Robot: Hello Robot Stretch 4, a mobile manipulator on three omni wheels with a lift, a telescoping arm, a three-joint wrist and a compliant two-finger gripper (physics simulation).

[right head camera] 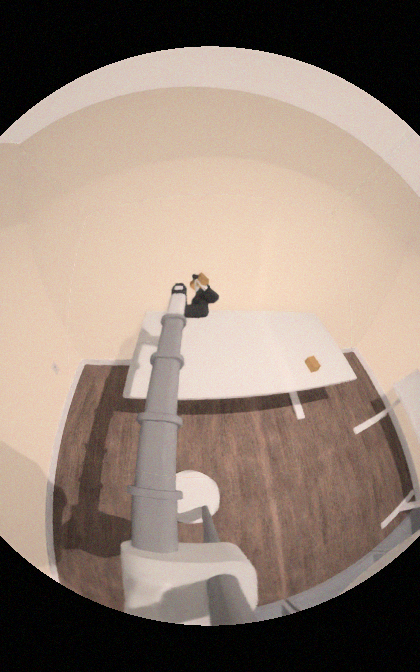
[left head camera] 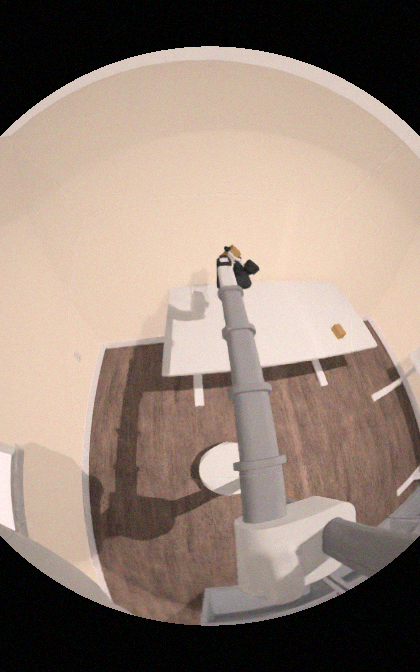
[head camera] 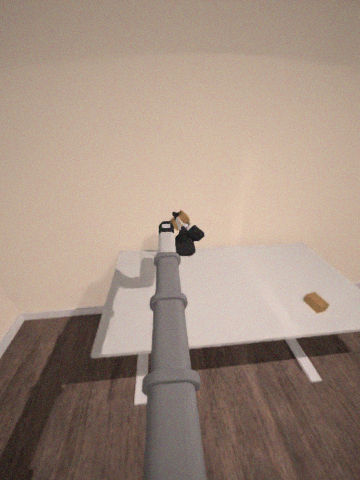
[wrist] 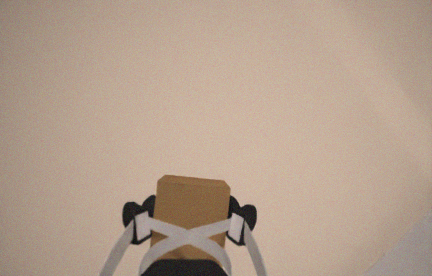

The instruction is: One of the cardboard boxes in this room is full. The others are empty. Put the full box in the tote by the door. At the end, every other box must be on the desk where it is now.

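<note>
My gripper is shut on a brown cardboard box, one finger pad on each side. In the head views the gripper is raised above the far left part of the white desk, in front of the wall. A second cardboard box lies on the desk near its right end. The tote by the door does not show. Whether either box is full cannot be seen.
The long grey arm reaches over the desk's left part. A round white object is on the wood floor beside the arm. White legs of other furniture show at the right.
</note>
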